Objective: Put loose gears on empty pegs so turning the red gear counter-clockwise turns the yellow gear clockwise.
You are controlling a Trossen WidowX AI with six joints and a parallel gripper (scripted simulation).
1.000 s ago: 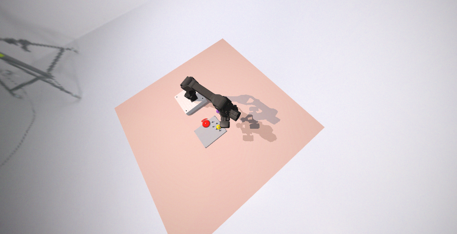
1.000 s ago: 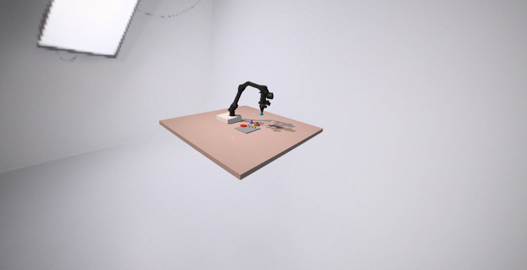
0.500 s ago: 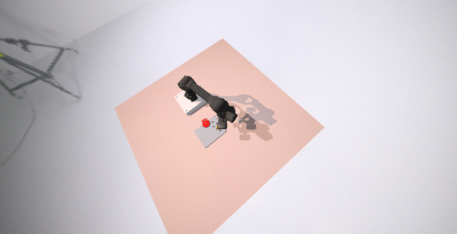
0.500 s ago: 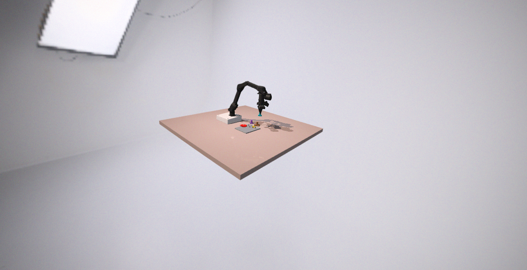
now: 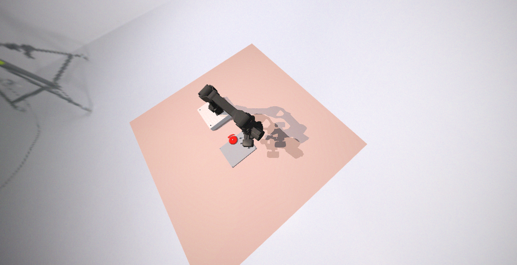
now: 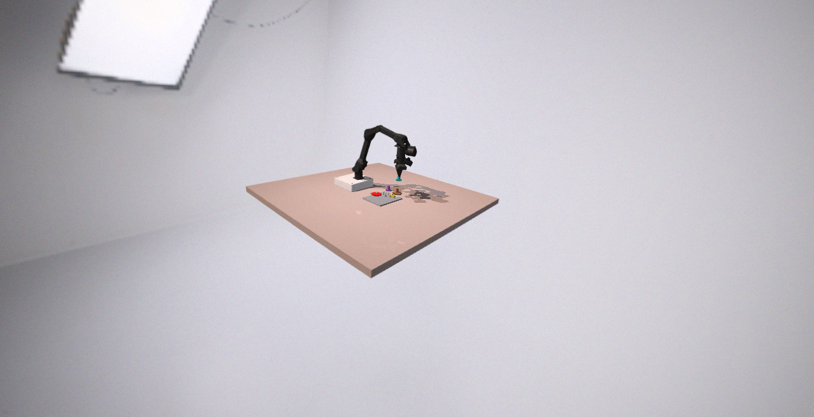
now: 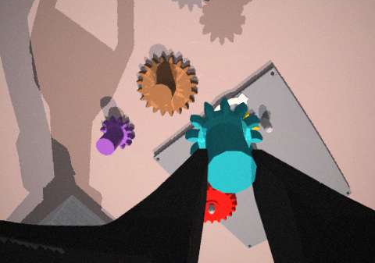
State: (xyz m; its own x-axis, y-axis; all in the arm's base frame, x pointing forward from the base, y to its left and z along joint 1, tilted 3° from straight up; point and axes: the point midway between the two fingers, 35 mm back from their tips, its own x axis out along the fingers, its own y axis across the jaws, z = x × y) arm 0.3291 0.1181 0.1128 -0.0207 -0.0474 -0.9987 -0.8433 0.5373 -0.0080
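Right now my gripper tip is 80 mm past the red gear, 130 mm to the left of it and 130 mm above it. Also, from my gripper tip: yellow gear: 50 mm to the right, 130 mm below; teal gear: 10 mm below; brown gear: 40 mm behind, 30 mm to the left, 130 mm below.
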